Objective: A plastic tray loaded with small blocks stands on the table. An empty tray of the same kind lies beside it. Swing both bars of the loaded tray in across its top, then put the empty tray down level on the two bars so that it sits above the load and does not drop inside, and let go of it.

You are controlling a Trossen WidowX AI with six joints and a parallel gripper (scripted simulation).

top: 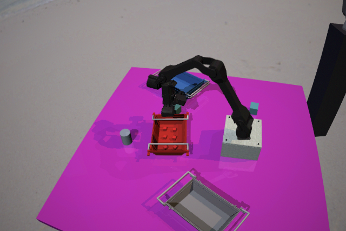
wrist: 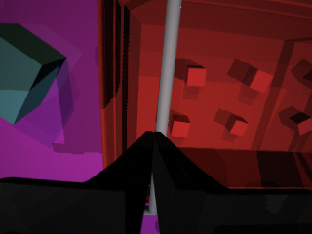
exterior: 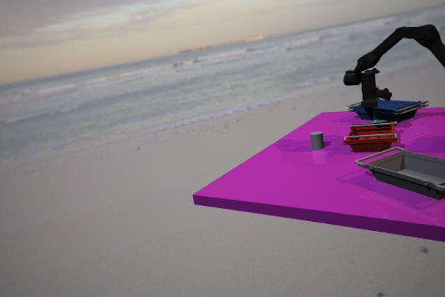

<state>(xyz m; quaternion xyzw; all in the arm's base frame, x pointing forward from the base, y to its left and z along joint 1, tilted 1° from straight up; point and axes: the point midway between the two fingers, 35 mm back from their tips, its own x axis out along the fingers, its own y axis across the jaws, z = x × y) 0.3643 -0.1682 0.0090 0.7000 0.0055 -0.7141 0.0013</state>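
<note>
Right now my gripper tip is 520 mm to the right of the grey tray, 160 mm past it and 40 mm above it. The rest, counted from my gripper tip: grey cylinder 230 mm ahead, 110 mm to the left, 50 mm below.
</note>
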